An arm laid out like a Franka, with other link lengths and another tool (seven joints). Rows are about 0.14 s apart.
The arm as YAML. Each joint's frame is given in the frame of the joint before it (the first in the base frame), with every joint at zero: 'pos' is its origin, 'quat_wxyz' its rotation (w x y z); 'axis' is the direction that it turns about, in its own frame. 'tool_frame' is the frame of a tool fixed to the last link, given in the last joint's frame.
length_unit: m
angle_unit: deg
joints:
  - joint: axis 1
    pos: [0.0, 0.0, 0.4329]
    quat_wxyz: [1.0, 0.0, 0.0, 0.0]
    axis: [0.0, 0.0, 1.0]
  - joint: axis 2
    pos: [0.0, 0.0, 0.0]
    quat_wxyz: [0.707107, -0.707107, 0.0, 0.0]
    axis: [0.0, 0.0, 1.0]
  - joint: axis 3
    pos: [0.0, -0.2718, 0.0]
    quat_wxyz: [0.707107, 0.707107, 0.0, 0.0]
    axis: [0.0, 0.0, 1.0]
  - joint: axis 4
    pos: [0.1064, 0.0, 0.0]
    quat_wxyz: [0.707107, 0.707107, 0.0, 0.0]
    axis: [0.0, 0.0, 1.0]
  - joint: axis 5
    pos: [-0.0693, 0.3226, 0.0]
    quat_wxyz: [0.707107, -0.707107, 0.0, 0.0]
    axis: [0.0, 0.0, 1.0]
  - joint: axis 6
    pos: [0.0, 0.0, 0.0]
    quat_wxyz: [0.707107, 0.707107, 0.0, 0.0]
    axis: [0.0, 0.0, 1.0]
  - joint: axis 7
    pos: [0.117, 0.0, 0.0]
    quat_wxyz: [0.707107, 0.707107, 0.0, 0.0]
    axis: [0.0, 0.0, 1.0]
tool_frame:
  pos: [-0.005, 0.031, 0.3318]
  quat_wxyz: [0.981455, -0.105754, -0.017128, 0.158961]
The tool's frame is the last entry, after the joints.
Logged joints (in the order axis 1, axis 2, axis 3, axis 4, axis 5, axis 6, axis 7), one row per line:
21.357 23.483 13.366 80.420 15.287 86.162 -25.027
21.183 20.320 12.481 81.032 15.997 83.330 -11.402
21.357 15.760 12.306 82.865 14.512 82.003 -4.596
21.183 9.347 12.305 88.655 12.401 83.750 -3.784
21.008 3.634 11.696 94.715 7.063 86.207 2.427
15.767 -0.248 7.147 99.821 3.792 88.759 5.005
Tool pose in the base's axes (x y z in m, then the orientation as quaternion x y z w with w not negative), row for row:
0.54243 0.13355 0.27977 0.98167 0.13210 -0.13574 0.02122
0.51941 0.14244 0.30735 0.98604 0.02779 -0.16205 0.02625
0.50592 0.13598 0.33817 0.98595 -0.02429 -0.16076 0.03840
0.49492 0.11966 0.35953 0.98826 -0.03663 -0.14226 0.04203
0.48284 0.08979 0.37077 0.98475 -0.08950 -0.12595 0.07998
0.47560 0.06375 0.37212 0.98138 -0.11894 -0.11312 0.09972
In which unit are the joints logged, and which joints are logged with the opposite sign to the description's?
The joints are logged in degrees. Opposite sign: axis 3, axis 4.
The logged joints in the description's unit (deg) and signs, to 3 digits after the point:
21.357 23.483 -13.366 -80.420 15.287 86.162 -25.027
21.183 20.320 -12.481 -81.032 15.997 83.330 -11.402
21.357 15.760 -12.306 -82.865 14.512 82.003 -4.596
21.183 9.347 -12.305 -88.655 12.401 83.750 -3.784
21.008 3.634 -11.696 -94.715 7.063 86.207 2.427
15.767 -0.248 -7.147 -99.821 3.792 88.759 5.005

